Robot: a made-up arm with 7 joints. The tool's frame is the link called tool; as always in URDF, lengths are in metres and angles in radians. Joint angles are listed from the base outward. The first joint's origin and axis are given. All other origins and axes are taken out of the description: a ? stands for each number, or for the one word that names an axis. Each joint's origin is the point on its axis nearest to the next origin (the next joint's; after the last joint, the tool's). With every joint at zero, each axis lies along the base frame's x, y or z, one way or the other. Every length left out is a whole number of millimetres.
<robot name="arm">
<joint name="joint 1" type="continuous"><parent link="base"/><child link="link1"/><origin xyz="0.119 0.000 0.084"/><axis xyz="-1 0 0"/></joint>
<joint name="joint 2" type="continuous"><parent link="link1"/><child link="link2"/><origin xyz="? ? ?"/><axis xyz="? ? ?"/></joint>
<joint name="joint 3" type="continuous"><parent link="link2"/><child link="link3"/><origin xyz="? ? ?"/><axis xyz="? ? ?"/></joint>
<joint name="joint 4" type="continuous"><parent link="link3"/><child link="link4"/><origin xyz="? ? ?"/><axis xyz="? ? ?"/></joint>
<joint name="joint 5" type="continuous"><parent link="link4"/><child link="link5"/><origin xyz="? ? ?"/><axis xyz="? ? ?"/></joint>
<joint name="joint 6" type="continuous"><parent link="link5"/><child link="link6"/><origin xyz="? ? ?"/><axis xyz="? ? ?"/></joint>
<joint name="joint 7" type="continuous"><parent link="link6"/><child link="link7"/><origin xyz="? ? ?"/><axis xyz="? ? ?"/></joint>
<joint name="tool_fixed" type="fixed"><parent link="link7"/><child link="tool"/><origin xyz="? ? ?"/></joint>
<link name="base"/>
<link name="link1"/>
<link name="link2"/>
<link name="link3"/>
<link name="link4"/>
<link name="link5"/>
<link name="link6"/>
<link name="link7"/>
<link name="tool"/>
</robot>
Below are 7 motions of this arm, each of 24 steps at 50 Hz.
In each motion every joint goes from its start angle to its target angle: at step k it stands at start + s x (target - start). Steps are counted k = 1, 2, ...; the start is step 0. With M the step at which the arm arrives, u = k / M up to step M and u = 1 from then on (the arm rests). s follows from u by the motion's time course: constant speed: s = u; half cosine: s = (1 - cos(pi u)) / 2; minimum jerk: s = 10 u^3 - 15 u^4 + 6 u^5.
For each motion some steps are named. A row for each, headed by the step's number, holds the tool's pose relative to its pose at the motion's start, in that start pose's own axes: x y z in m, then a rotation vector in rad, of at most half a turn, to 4 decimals.
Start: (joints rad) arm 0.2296 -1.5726 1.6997 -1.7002 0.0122 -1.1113 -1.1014
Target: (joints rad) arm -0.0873 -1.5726 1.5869 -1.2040 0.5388 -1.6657 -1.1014
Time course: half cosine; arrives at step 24
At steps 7, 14, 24:
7: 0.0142 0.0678 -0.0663 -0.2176 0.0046 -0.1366
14: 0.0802 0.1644 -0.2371 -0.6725 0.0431 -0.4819
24: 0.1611 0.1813 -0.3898 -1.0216 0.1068 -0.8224

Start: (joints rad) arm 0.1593 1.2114 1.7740 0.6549 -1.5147 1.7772 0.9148
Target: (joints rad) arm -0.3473 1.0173 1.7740 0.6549 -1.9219 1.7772 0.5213
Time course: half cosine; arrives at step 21
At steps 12, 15, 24:
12: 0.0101 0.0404 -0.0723 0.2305 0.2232 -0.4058
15: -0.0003 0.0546 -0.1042 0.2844 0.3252 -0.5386
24: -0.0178 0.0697 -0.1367 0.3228 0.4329 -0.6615

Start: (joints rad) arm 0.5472 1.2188 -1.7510 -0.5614 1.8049 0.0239 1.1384
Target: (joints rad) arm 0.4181 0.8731 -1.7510 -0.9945 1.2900 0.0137 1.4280
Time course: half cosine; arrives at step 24
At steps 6, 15, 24:
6: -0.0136 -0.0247 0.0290 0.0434 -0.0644 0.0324
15: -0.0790 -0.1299 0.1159 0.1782 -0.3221 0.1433
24: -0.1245 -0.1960 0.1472 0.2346 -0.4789 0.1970

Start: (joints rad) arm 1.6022 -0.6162 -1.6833 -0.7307 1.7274 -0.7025 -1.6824
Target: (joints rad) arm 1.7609 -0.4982 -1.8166 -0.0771 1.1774 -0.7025 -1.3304
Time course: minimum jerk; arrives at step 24
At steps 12, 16, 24:
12: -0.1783 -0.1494 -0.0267 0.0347 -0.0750 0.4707
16: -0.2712 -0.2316 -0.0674 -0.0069 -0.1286 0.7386
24: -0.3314 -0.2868 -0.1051 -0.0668 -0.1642 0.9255

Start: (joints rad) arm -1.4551 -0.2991 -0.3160 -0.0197 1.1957 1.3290 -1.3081
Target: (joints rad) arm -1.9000 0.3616 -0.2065 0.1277 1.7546 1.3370 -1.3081
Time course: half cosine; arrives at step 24
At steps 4, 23, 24:
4: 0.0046 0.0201 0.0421 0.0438 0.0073 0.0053
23: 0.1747 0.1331 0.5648 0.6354 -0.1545 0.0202
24: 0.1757 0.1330 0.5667 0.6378 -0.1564 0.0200

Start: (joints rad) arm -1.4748 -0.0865 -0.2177 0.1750 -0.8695 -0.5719 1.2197
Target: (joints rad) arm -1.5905 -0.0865 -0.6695 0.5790 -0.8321 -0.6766 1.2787
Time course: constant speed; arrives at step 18
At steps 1, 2, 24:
1: 0.0033 -0.0175 -0.0063 0.0148 0.0123 -0.0244
2: 0.0061 -0.0351 -0.0127 0.0295 0.0241 -0.0490
24: -0.0292 -0.3050 -0.1029 0.2474 0.1459 -0.4637

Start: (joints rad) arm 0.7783 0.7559 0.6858 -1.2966 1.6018 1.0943 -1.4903
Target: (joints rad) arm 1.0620 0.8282 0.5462 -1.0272 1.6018 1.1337 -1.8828
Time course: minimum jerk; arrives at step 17
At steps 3, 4, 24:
3: -0.0065 -0.0038 0.0109 0.0162 0.0126 -0.0017
4: -0.0138 -0.0085 0.0234 0.0343 0.0274 -0.0036
24: -0.1093 -0.1779 0.2418 0.3000 0.3688 -0.0097

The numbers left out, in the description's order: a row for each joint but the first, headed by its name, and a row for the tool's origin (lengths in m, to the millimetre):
joint 2: xyz 0.000 -0.049 -0.396, axis 0 0 1
joint 3: xyz -0.088 0.084 0.000, axis 1 0 0
joint 4: xyz 0.000 0.217 -0.029, axis 0 1 0
joint 5: xyz 0.424 0.000 -0.020, axis -1 0 0
joint 6: xyz 0.000 0.331 0.197, axis 0 -1 0
joint 7: xyz -0.018 0.000 -0.021, axis 0 0 1
tool: xyz 0.053 0.142 0.000

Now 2 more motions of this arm.
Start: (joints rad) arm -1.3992 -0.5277 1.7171 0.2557 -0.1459 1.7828 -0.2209
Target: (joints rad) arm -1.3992 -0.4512 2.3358 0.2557 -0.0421 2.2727 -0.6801
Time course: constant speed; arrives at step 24
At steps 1, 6, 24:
1: 0.0166 0.0008 0.0018 0.0045 -0.0158 -0.0406
6: 0.0989 -0.0029 0.0103 0.0247 -0.0963 -0.2436
24: 0.3606 -0.1110 0.0380 0.0681 -0.4222 -0.9583

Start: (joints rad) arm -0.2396 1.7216 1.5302 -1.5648 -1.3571 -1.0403 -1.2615
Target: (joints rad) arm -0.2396 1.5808 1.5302 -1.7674 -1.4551 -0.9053 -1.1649
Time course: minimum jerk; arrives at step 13
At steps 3, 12, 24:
3: -0.0148 -0.0050 -0.0048 0.0103 -0.0247 0.0293
12: -0.1617 -0.0769 -0.0812 0.0972 -0.2804 0.3610
24: -0.1623 -0.0772 -0.0816 0.0975 -0.2815 0.3625

